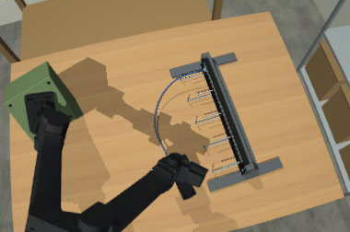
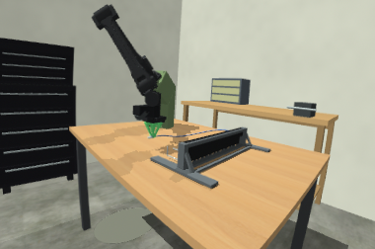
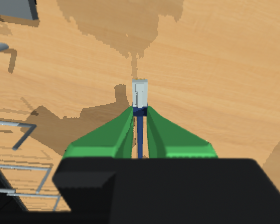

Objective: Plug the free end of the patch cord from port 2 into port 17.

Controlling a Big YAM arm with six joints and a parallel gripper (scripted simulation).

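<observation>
Right now the plug is 2 cm to the right of my hand.
</observation>
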